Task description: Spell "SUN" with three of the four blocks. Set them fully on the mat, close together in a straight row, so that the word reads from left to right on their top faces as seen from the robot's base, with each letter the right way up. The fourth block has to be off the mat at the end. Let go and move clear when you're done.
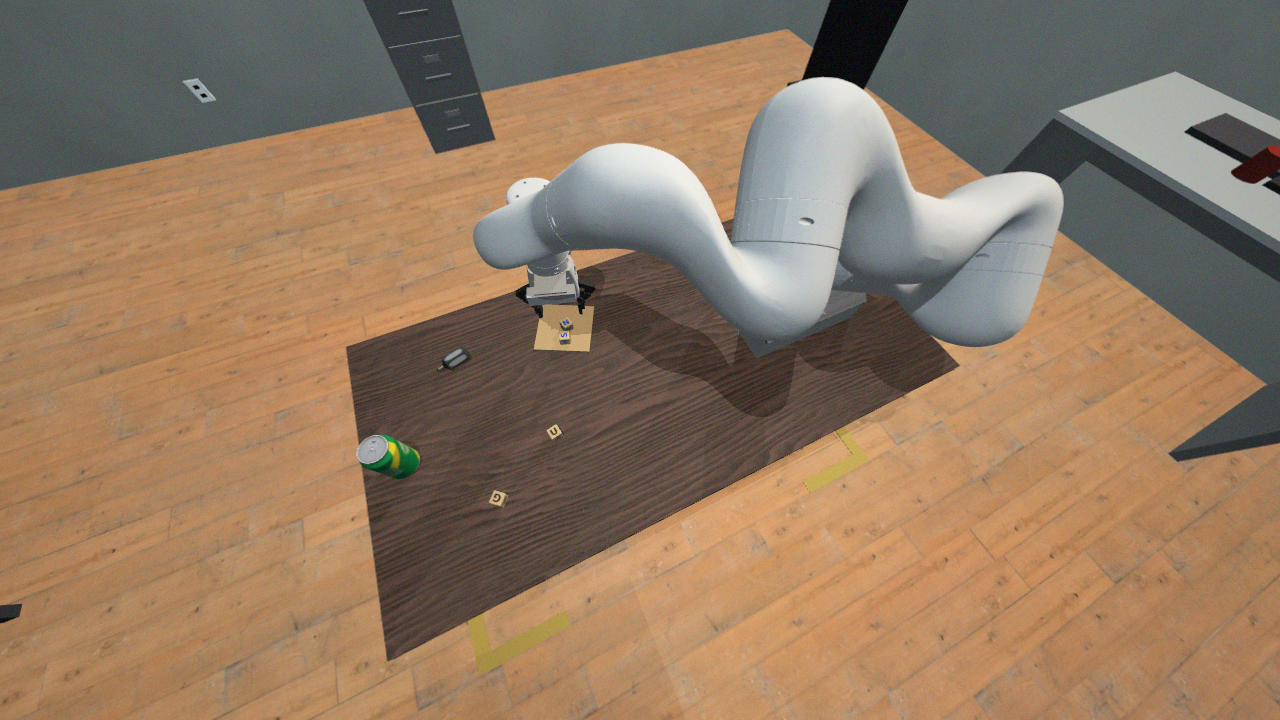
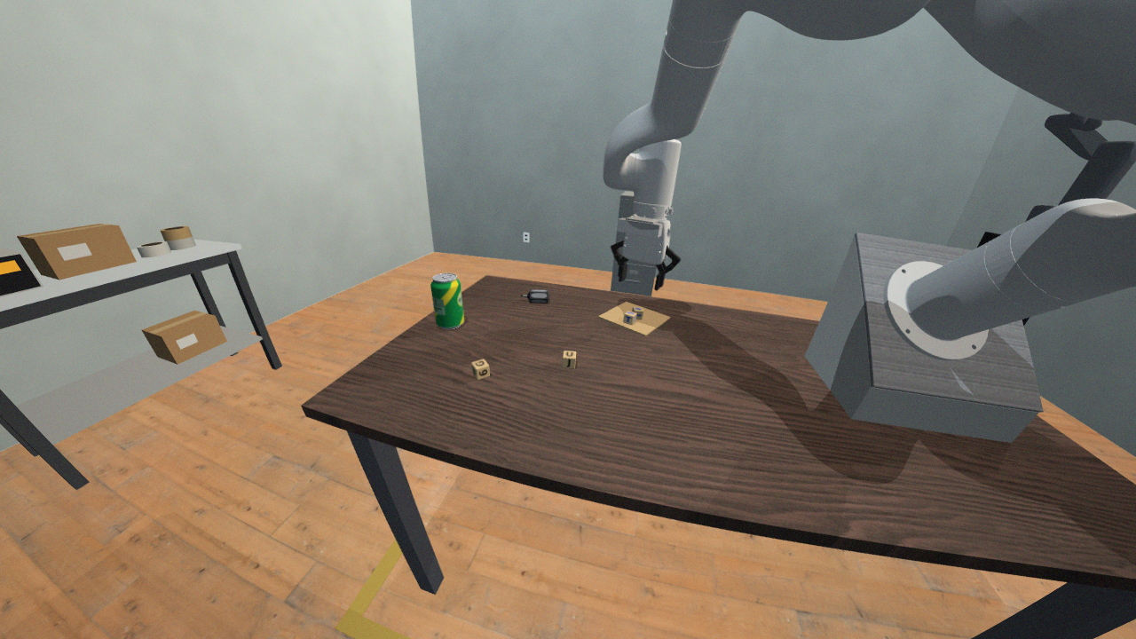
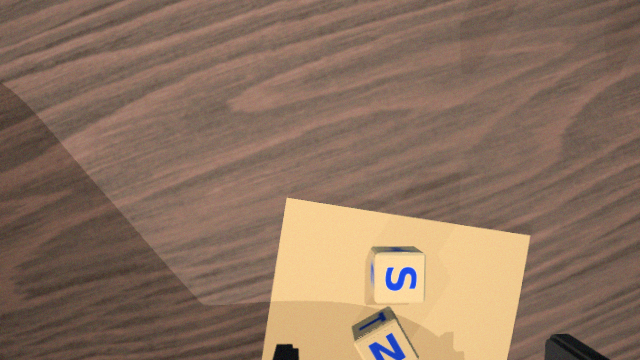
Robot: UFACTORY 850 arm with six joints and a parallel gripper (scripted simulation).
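My gripper is now 10 mm past the n block, 20 mm to the left of it and 90 mm above it. From my hand the other things lie so: s block (10 mm ahead, 20 mm to the left, 90 mm below); then tan mat (20 mm to the right, 110 mm below); then u block (100 mm ahead, 250 mm to the left, 100 mm below).
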